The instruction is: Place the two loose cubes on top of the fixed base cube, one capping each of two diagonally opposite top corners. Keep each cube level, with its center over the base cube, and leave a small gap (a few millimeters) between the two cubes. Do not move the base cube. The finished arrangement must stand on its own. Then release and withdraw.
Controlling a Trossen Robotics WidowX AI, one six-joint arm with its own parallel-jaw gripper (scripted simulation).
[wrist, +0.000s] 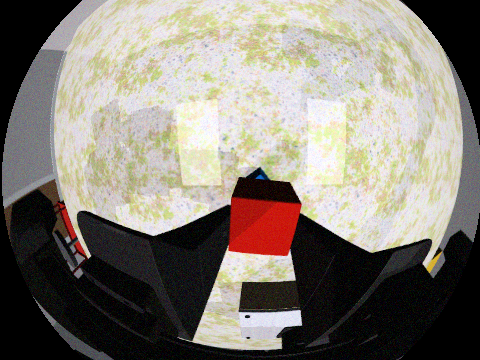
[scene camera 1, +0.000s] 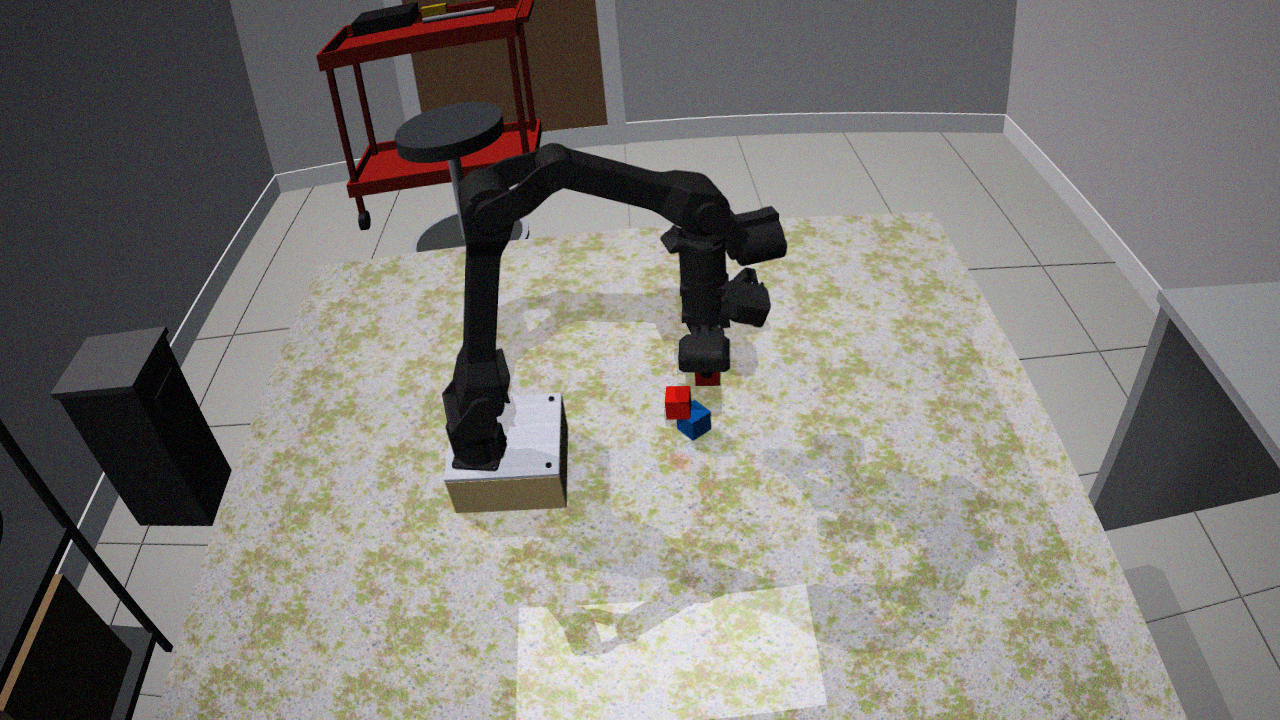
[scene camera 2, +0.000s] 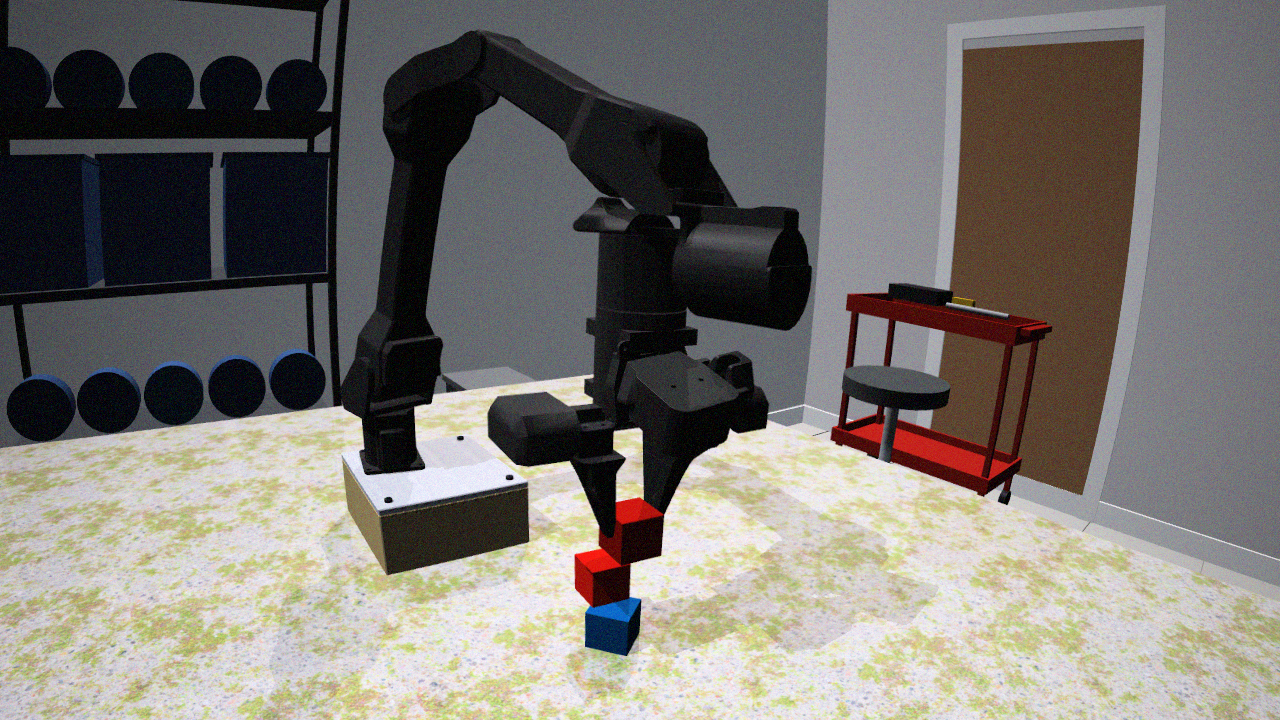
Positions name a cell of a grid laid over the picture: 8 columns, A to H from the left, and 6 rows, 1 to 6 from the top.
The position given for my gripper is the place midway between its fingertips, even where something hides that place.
Observation:
My gripper (scene camera 2: D5) holds a red cube (wrist: E4). Also in view: a blue cube (scene camera 2: D6) and a red cube (scene camera 1: E4).
The blue cube shows as well in scene camera 1 (scene camera 1: E4). My gripper is seen too in the wrist view (wrist: E4) and in scene camera 1 (scene camera 1: E4).

